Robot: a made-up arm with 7 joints. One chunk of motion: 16 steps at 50 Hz.
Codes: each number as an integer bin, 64 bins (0 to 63) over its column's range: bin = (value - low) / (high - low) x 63, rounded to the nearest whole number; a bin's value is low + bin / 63 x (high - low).
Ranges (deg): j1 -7..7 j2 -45..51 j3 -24..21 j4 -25..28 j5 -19..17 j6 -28..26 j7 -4..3
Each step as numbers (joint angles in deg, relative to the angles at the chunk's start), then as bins.
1 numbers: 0.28 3.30 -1.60 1.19 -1.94 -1.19 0.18
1 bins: 33 32 31 31 30 31 38
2 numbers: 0.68 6.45 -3.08 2.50 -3.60 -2.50 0.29
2 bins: 35 34 29 33 27 30 39
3 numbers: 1.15 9.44 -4.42 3.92 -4.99 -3.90 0.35
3 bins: 37 36 27 34 25 28 39
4 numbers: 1.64 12.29 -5.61 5.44 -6.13 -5.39 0.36
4 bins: 39 38 26 36 23 26 39
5 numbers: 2.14 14.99 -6.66 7.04 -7.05 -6.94 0.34
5 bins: 41 39 24 38 21 25 39
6 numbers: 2.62 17.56 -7.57 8.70 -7.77 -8.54 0.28
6 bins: 43 41 23 40 20 23 39
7 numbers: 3.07 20.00 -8.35 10.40 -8.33 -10.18 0.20
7 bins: 45 43 22 42 19 21 38
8 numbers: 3.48 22.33 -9.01 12.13 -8.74 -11.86 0.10
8 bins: 47 44 21 44 18 19 37
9 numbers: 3.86 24.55 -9.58 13.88 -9.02 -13.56 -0.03
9 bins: 49 46 20 46 17 17 36
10 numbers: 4.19 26.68 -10.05 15.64 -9.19 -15.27 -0.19
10 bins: 50 47 20 48 17 15 34
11 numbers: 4.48 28.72 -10.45 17.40 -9.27 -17.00 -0.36
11 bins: 52 48 19 50 17 13 33
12 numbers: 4.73 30.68 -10.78 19.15 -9.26 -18.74 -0.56
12 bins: 53 50 19 52 17 11 31
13 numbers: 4.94 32.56 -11.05 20.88 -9.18 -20.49 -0.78
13 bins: 54 51 18 55 17 9 29
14 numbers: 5.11 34.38 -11.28 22.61 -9.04 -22.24 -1.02
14 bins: 54 52 18 57 17 7 27
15 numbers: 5.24 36.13 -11.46 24.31 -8.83 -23.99 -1.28
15 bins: 55 53 18 59 18 5 24
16 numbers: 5.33 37.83 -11.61 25.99 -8.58 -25.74 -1.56
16 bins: 55 54 17 61 18 3 22
